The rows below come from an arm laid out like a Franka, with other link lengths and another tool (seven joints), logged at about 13 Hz.
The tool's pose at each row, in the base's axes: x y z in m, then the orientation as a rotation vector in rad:
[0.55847, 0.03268, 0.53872, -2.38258, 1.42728, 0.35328]
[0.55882, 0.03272, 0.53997, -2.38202, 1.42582, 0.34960]
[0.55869, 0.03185, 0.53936, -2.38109, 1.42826, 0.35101]
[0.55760, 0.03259, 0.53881, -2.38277, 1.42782, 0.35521]
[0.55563, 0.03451, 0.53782, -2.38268, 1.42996, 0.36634]
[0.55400, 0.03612, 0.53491, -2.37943, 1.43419, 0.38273]
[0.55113, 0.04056, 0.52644, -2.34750, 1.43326, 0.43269]
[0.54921, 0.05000, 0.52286, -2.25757, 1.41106, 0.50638]
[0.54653, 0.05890, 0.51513, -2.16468, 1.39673, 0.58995]
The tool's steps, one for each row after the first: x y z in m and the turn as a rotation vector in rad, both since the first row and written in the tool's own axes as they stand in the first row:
[-0.00034, -0.00053, -0.00114, 0.00250, 0.00119, -0.00129]
[0.00052, 0.00007, -0.00093, 0.00186, 0.00085, 0.00072]
[-0.00037, 0.00079, -0.00009, -0.00117, -0.00075, 0.00056]
[-0.00244, 0.00186, 0.00168, -0.00674, -0.00597, 0.00346]
[-0.00338, 0.00306, 0.00505, -0.01296, -0.01469, 0.00923]
[-0.00505, 0.00502, 0.01470, -0.01187, -0.05639, 0.02384]
[-0.01214, 0.00316, 0.02191, 0.02544, -0.14602, 0.04435]
[-0.01758, 0.00288, 0.03270, 0.05407, -0.23981, 0.07390]

